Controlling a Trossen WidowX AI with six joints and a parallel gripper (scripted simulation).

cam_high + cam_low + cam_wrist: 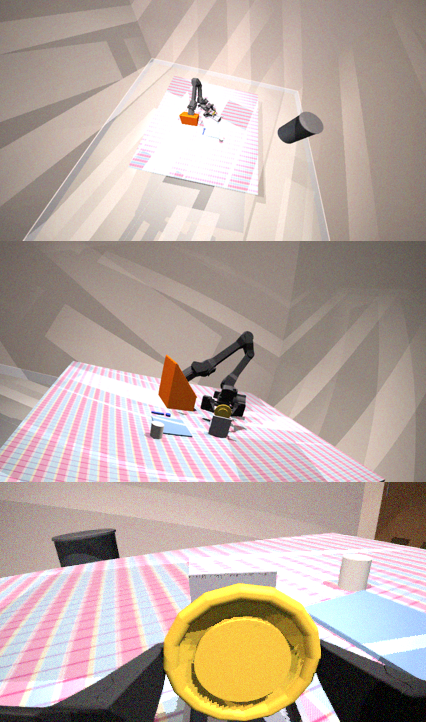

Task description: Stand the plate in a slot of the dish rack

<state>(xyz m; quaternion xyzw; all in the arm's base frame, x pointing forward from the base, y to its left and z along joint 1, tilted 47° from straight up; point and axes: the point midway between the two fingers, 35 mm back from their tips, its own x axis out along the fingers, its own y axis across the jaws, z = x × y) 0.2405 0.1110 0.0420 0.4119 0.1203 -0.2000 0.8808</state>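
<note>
My gripper tip is 20 mm short of the dish rack, 10 mm to the left of it and 40 mm above it. The rest, counted from my gripper tip: yellow plate (10 mm behind); pale blue sheet (20 mm ahead, 220 mm to the right, 60 mm below).
</note>
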